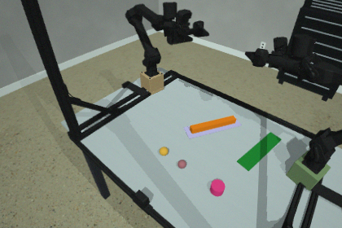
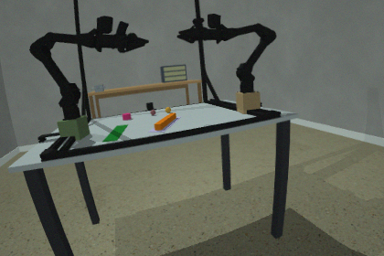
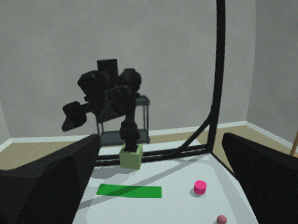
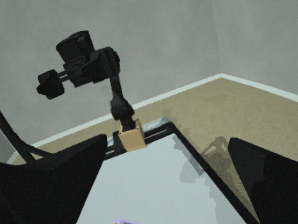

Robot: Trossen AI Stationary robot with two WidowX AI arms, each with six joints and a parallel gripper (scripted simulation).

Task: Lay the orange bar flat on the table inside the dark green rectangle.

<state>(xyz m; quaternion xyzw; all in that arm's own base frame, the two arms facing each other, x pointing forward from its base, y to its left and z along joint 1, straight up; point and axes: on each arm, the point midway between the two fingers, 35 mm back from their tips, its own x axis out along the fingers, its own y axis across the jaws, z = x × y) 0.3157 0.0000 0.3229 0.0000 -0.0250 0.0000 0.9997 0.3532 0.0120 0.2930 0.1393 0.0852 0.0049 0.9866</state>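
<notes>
Right now the orange bar is 90 mm behind my right hand, 90 mm to the left of it and 370 mm below it. From my right hand the other things lie so: maroon ball (370 mm behind, 50 mm to the left, 370 mm below); then lavender rectangle (90 mm behind, 90 mm to the left, 380 mm below); then dark green rectangle (60 mm behind, 150 mm to the right, 380 mm below).
</notes>
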